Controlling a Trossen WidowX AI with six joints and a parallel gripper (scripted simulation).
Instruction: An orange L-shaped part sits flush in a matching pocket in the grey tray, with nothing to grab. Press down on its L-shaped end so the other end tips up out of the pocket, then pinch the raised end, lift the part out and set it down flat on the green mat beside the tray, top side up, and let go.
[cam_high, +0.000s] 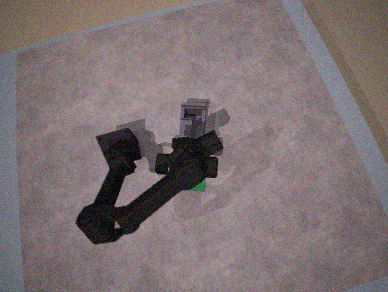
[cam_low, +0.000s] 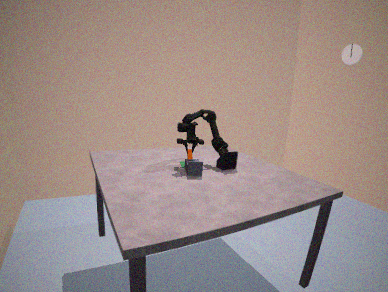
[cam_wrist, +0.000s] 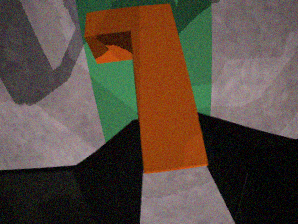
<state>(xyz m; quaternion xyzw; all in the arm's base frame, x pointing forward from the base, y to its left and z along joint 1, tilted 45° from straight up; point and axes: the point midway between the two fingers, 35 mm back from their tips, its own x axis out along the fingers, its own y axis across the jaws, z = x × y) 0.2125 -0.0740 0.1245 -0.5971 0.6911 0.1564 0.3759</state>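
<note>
My gripper tip is 40 mm to the right of the orange L-shaped part and 30 mm above it. Also, from my gripper tip: green mat 10 mm ahead, 20 mm to the left, 90 mm below.
</note>
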